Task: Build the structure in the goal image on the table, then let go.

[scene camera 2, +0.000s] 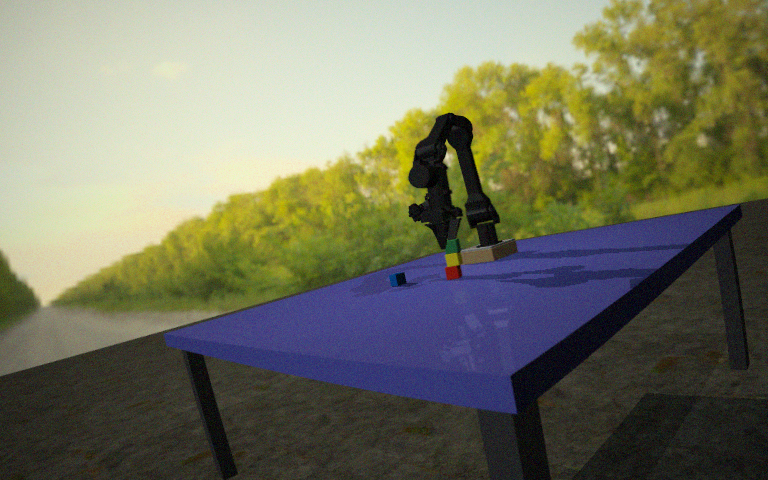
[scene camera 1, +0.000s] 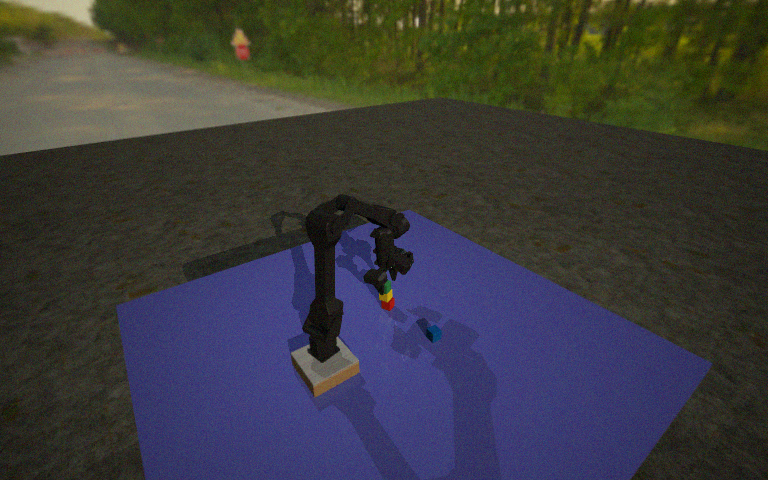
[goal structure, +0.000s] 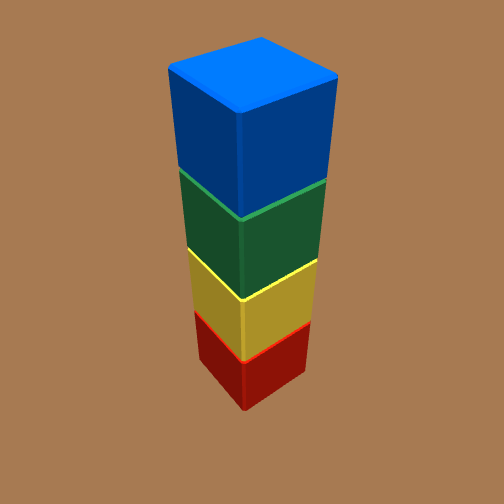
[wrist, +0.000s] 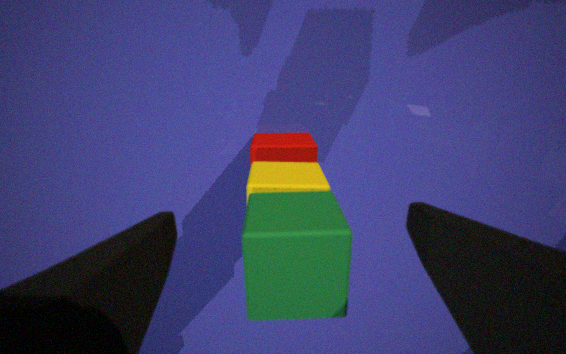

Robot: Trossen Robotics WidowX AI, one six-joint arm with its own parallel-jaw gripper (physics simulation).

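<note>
A red cube [scene camera 1: 387,305] [scene camera 2: 453,272] [wrist: 283,147] stands on the table as the bottom of a stack. A yellow cube [scene camera 1: 386,296] [scene camera 2: 453,259] [wrist: 287,175] rests on it, and a green cube [scene camera 1: 387,286] [scene camera 2: 452,246] [wrist: 297,275] rests on the yellow one. A blue cube [scene camera 1: 434,333] [scene camera 2: 397,279] lies apart on the table; it does not show in the wrist view. My gripper [wrist: 293,219] is open around the top of the stack, with a gap between each finger and the green cube in the wrist view.
The blue table top [scene camera 1: 538,350] [scene camera 2: 339,333] carries the arm's base block [scene camera 1: 336,374] [scene camera 2: 489,252], which stands near the stack. Shadows of the arm fall across the table.
</note>
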